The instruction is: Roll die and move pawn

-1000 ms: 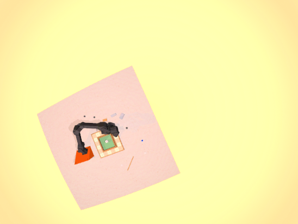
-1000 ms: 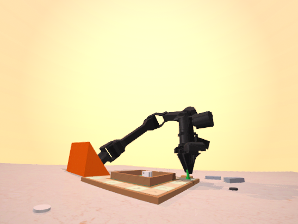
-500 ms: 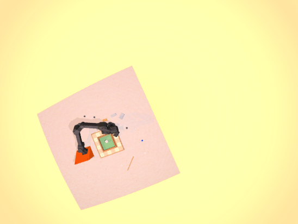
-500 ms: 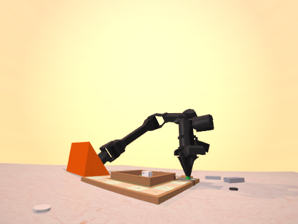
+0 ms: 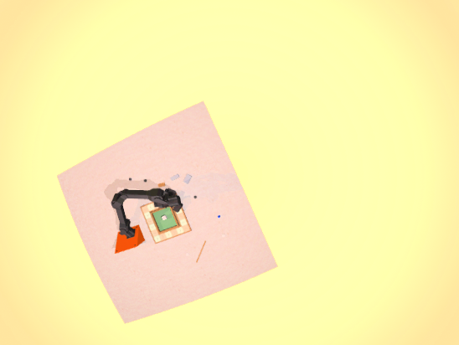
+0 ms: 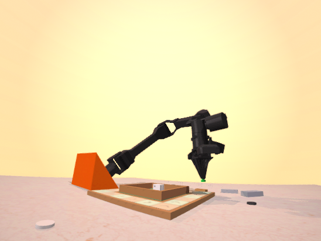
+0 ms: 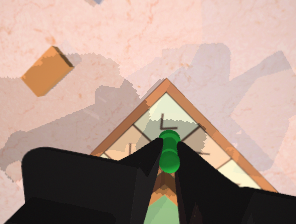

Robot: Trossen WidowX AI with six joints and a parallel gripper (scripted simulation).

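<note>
My gripper tip is now 110 mm past the white die, 100 mm to the left of it and 30 mm above it. From my gripper tip the other things lie so: flat block (50 mm behind, 120 mm to the left, 50 mm below); green pawn (10 mm above); green tray floor (110 mm behind, 110 mm to the right, 50 mm below).
</note>
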